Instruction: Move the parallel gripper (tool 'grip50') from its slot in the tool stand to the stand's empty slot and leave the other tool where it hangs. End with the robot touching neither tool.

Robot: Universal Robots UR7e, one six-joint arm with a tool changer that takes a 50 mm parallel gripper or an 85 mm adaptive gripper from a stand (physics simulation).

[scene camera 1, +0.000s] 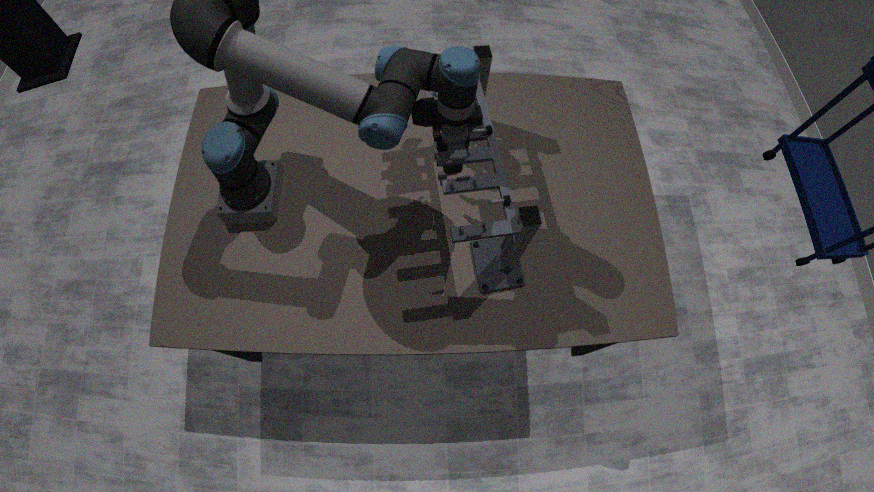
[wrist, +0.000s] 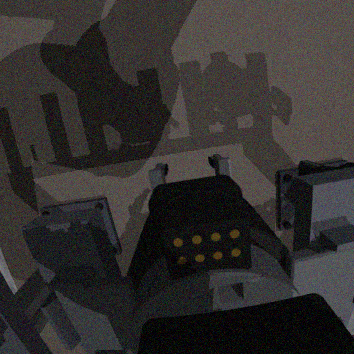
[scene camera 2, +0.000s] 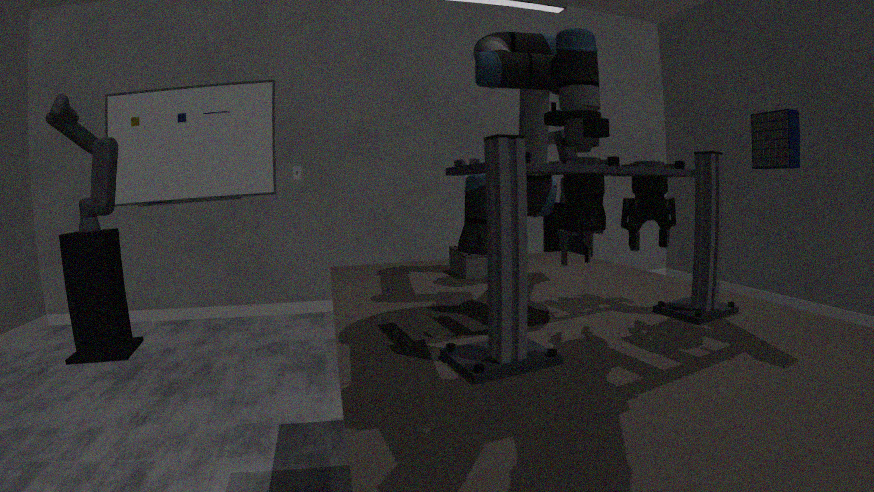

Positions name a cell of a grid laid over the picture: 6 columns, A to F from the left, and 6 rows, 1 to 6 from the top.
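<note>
Adaptive gripper (scene camera 2: E3) in sight. Tool stand (scene camera 2: D5), (scene camera 1: D4), (wrist: B5) in sight too.
</note>
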